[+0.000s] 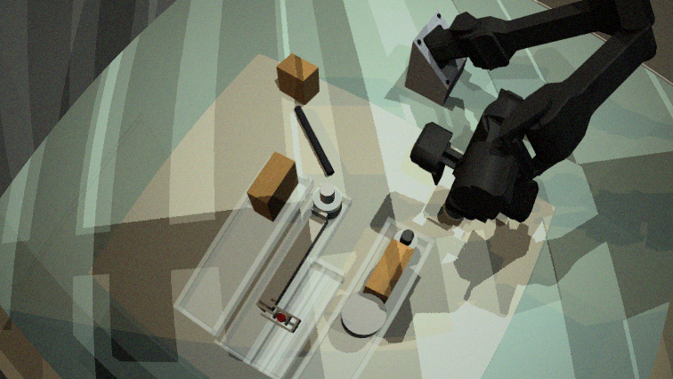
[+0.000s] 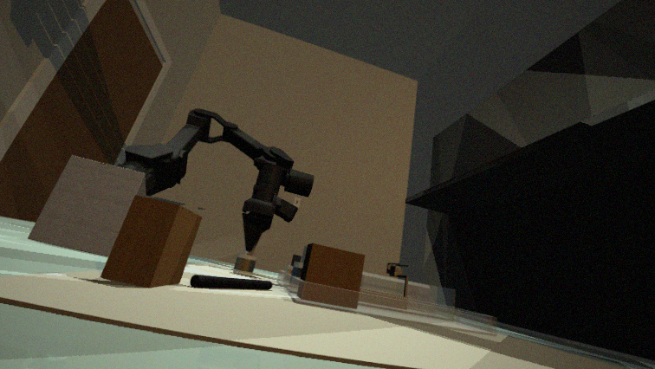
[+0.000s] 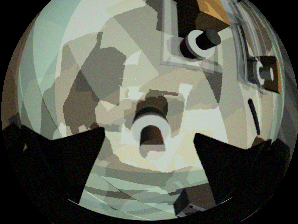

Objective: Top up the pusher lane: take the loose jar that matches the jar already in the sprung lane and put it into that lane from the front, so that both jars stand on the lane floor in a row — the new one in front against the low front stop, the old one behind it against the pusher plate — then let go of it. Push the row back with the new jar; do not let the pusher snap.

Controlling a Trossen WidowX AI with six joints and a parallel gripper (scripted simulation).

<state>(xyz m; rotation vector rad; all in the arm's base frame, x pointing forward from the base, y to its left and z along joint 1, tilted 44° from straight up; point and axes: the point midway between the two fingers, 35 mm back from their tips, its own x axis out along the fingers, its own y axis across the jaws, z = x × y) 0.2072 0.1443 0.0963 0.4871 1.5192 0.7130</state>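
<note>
Right now my gripper tip is 4 cm short of the dark cylinder, 26 cm to the left of it and 4 cm above it. From my gripper tip the other things lie so: red marker: 30 cm ahead, 10 cm to the right, 2 cm above; grey disc: 23 cm ahead, 2 cm to the right, 2 cm below.
</note>
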